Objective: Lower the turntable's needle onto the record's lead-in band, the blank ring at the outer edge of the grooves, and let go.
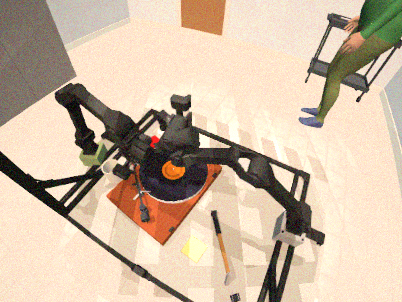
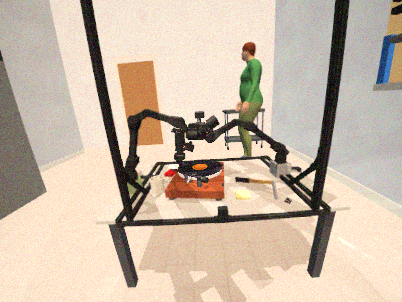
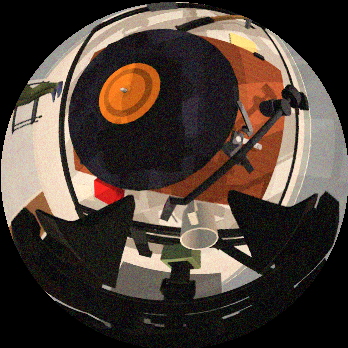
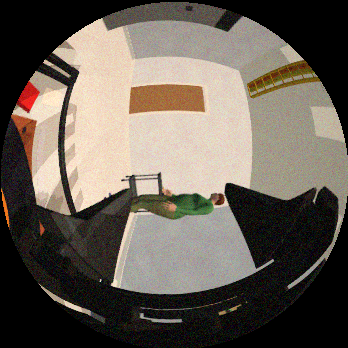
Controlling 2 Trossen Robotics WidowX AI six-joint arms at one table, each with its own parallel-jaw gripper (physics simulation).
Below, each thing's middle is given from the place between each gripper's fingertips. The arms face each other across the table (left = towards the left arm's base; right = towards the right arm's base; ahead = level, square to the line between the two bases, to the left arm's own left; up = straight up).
I see my right gripper 27 cm above the black record (image 4: 24, 186), 13 cm past it and 2 cm to the right of it. Round my right hand: tonearm (image 3: 291, 97) 28 cm behind, 25 cm below, 11 cm to the left.
Right now the tonearm is 8 cm behind my left hand, 5 cm below it and 4 cm to the right of it. The rest, counted from my left hand: black record: 12 cm to the right, 7 cm below, 7 cm ahead.
